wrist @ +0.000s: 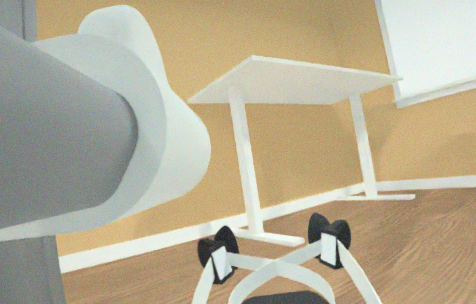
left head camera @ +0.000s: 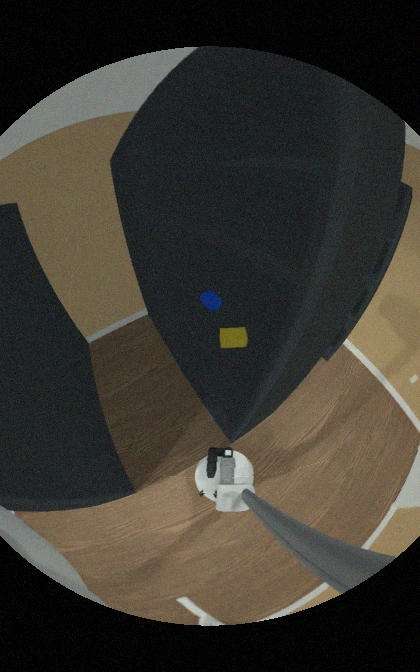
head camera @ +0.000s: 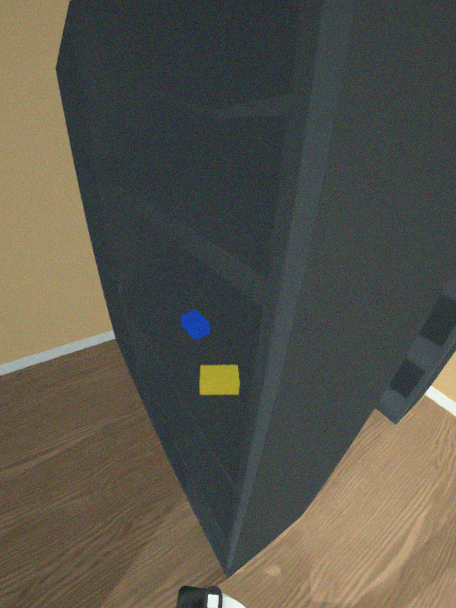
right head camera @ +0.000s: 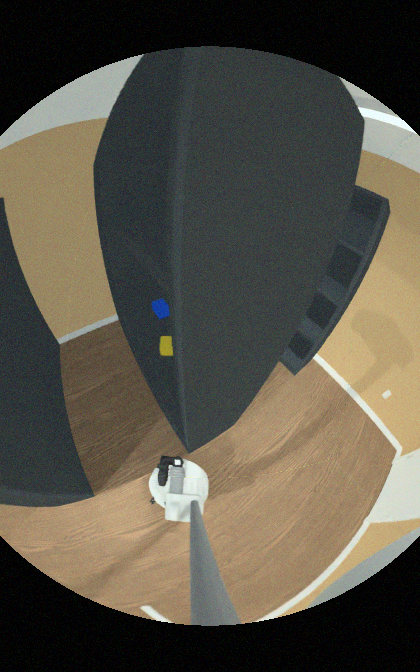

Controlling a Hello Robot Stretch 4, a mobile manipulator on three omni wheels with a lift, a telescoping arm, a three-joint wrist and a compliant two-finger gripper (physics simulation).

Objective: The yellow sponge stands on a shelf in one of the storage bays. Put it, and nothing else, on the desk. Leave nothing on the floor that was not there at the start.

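Places are measured from the robot's base along level axes (x ahead, y left, z up), in millimetres.
Pixels of known places: gripper, fingertip midpoint: (wrist: pixel 272 237).
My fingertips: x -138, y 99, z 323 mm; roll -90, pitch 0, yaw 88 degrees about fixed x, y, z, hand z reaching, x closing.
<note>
For each thing: its top centre in the pictures, then the offset to it from my fingertips. Level surfaces: height alone.
- yellow sponge, top centre: (head camera: pixel 219 373) 686 mm ahead, 81 mm right, 685 mm up
- blue block, top centre: (head camera: pixel 195 318) 914 mm ahead, 16 mm left, 685 mm up
- white desk, surface height: 575 mm up
The yellow sponge (head camera: pixel 219 380) (left head camera: pixel 233 338) (right head camera: pixel 166 346) shows as a yellow block low in the open side of a dark shelf unit (head camera: pixel 290 240) (left head camera: pixel 345 175) (right head camera: pixel 181 225). A blue block (head camera: pixel 195 324) (left head camera: pixel 211 300) (right head camera: pixel 160 308) is beside it, farther in. My gripper (wrist: pixel 272 237) is open in the wrist view, its two dark fingertips apart with floor and a desk foot behind them. It is well away from the sponge. The white desk (wrist: pixel 295 82) stands by the wall in the wrist view.
Another dark unit (left head camera: pixel 55 380) (right head camera: pixel 30 390) stands at the left. A dark rack with square openings (head camera: pixel 396 416) (right head camera: pixel 326 291) is beyond the shelf unit at the right. The shelf unit's near bottom corner is close to my base (left head camera: pixel 245 470) (right head camera: pixel 195 480). Wooden floor lies between the units.
</note>
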